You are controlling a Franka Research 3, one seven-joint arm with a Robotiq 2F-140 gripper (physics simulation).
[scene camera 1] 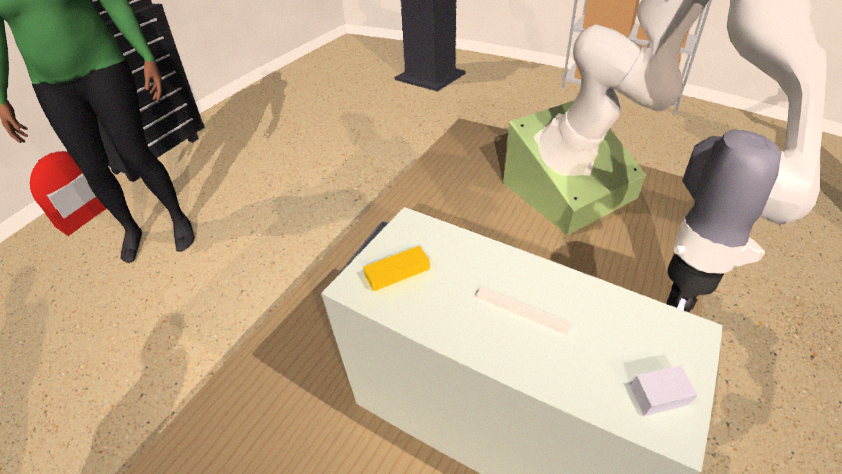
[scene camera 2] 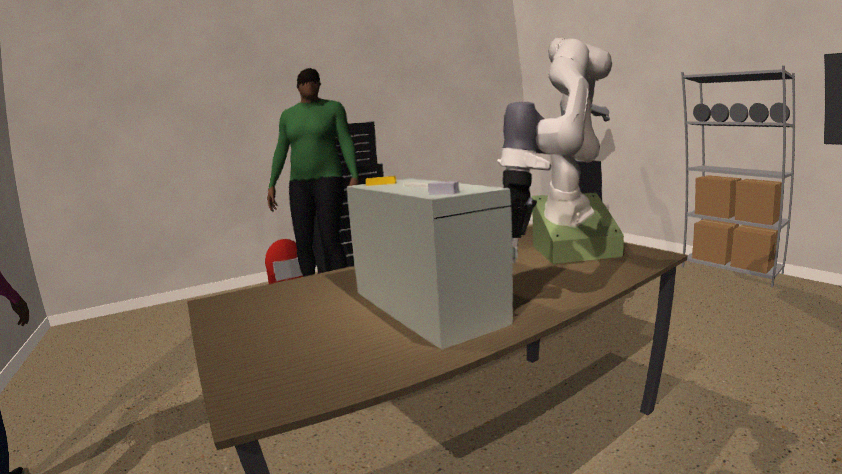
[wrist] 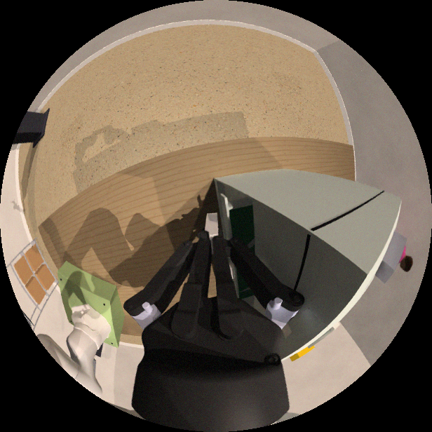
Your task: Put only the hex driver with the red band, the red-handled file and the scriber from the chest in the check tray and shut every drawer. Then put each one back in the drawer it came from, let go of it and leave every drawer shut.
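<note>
The pale grey-green chest [scene camera 1: 518, 400] [scene camera 2: 394, 253] [wrist: 305, 197] stands on the table. In the wrist view a drawer with a green-lined inside [wrist: 242, 220] stands partly pulled out, its pale front panel beside my fingertips. My gripper [scene camera 1: 681, 303] [scene camera 2: 515, 252] [wrist: 212, 220] is shut and empty, pointing down at the drawer side of the chest; whether it touches the panel I cannot tell. The hex driver, the red-handled file and the scriber do not show. The check tray cannot be made out; a dark strip [scene camera 1: 366, 240] shows past the chest's far left edge.
On the chest top lie a yellow block [scene camera 1: 397, 267] [scene camera 2: 380, 180] [wrist: 302, 354], a pale pink bar [scene camera 1: 523, 309] and a lilac block [scene camera 1: 664, 389] [scene camera 2: 443, 187] [wrist: 391, 257]. The arm's green base [scene camera 1: 568, 203] [scene camera 2: 580, 244] [wrist: 85, 287] stands behind, on the wooden table [scene camera 2: 282, 353].
</note>
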